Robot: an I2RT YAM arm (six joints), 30 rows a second.
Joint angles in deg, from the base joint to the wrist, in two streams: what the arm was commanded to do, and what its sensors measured. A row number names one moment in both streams.
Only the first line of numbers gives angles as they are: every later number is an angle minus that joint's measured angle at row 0.
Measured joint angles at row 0: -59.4 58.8 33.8 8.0 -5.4 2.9
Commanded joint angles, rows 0 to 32: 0.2 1.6 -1.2 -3.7 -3.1 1.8; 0.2 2.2 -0.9 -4.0 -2.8 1.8; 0.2 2.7 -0.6 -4.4 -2.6 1.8; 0.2 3.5 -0.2 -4.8 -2.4 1.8; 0.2 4.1 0.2 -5.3 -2.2 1.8; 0.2 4.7 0.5 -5.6 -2.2 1.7; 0.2 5.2 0.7 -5.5 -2.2 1.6; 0.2 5.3 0.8 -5.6 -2.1 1.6; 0.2 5.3 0.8 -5.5 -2.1 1.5; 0.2 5.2 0.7 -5.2 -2.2 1.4; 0.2 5.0 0.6 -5.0 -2.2 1.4; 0.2 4.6 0.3 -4.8 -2.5 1.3; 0.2 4.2 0.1 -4.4 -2.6 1.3; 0.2 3.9 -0.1 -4.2 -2.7 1.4; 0.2 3.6 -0.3 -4.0 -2.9 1.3; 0.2 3.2 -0.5 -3.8 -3.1 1.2; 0.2 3.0 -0.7 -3.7 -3.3 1.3; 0.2 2.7 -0.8 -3.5 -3.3 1.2; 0.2 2.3 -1.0 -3.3 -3.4 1.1; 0.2 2.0 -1.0 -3.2 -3.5 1.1; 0.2 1.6 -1.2 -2.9 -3.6 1.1; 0.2 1.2 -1.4 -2.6 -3.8 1.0; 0.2 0.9 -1.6 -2.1 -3.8 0.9; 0.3 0.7 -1.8 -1.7 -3.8 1.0; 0.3 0.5 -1.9 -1.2 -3.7 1.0; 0.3 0.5 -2.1 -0.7 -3.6 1.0; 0.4 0.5 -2.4 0.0 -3.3 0.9; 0.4 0.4 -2.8 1.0 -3.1 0.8; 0.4 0.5 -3.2 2.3 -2.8 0.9; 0.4 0.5 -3.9 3.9 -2.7 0.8; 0.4 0.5 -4.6 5.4 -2.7 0.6; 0.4 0.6 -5.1 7.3 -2.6 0.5; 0.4 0.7 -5.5 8.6 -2.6 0.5
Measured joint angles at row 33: 0.1 1.2 -4.1 0.9 -2.8 1.1
